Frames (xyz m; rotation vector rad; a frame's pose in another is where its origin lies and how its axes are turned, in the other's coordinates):
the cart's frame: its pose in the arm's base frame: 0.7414 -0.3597 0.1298 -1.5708 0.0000 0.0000
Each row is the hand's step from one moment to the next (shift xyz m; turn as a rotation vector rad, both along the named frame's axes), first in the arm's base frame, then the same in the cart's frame.
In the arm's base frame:
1: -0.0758 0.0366 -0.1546 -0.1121 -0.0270 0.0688
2: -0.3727 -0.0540 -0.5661 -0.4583 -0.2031 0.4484
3: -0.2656 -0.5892 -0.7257 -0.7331 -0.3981 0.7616
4: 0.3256 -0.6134 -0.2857 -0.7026 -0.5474 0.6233
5: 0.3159 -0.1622 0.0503 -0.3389 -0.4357 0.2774
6: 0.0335 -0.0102 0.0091 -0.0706 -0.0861 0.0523
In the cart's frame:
1: -0.0758 0.1546 0.0366 -0.1121 -0.0688 -0.0270
2: -0.3727 0.5661 -0.0540 -0.4583 -0.4484 -0.2031
3: -0.2656 0.7257 -0.5892 -0.7331 -0.7616 -0.3981
4: 0.3256 0.2857 -0.6134 -0.7026 -0.6233 -0.5474
5: 0.3159 -0.0503 -0.1622 -0.3389 -0.2774 -0.4357
6: 0.0335 -0.0091 -0.0102 -0.0706 -0.0523 -0.0861

